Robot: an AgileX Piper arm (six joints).
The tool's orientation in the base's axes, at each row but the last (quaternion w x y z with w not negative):
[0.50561, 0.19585, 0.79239, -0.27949]
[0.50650, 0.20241, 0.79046, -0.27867]
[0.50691, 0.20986, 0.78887, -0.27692]
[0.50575, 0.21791, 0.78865, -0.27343]
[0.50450, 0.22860, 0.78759, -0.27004]
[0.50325, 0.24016, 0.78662, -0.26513]
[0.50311, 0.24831, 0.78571, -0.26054]
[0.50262, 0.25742, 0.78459, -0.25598]
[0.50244, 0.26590, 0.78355, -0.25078]
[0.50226, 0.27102, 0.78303, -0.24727]
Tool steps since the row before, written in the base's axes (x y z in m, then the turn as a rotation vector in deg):
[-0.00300, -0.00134, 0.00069, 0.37, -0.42, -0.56]
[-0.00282, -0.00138, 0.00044, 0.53, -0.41, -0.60]
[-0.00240, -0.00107, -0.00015, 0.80, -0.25, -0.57]
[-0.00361, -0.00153, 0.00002, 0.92, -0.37, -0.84]
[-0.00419, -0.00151, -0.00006, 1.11, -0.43, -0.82]
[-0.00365, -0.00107, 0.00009, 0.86, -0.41, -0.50]
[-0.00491, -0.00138, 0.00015, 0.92, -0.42, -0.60]
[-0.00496, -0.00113, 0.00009, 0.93, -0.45, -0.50]
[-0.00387, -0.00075, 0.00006, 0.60, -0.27, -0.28]
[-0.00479, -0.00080, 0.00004, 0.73, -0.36, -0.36]
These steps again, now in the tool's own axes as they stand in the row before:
[0.00057, -0.00298, -0.00145, 0.35, 0.03, 0.71]
[0.00069, -0.00285, -0.00119, 0.32, 0.15, 0.83]
[0.00104, -0.00225, -0.00090, 0.19, 0.43, 0.90]
[0.00130, -0.00340, -0.00146, 0.38, 0.47, 1.15]
[0.00154, -0.00377, -0.00180, 0.29, 0.54, 1.31]
[0.00118, -0.00317, -0.00175, 0.09, 0.34, 1.02]
[0.00150, -0.00425, -0.00239, 0.16, 0.38, 1.10]
[0.00155, -0.00412, -0.00254, 0.06, 0.36, 1.09]
[0.00119, -0.00315, -0.00206, 0.00, 0.24, 0.67]
[0.00149, -0.00381, -0.00261, 0.01, 0.27, 0.85]

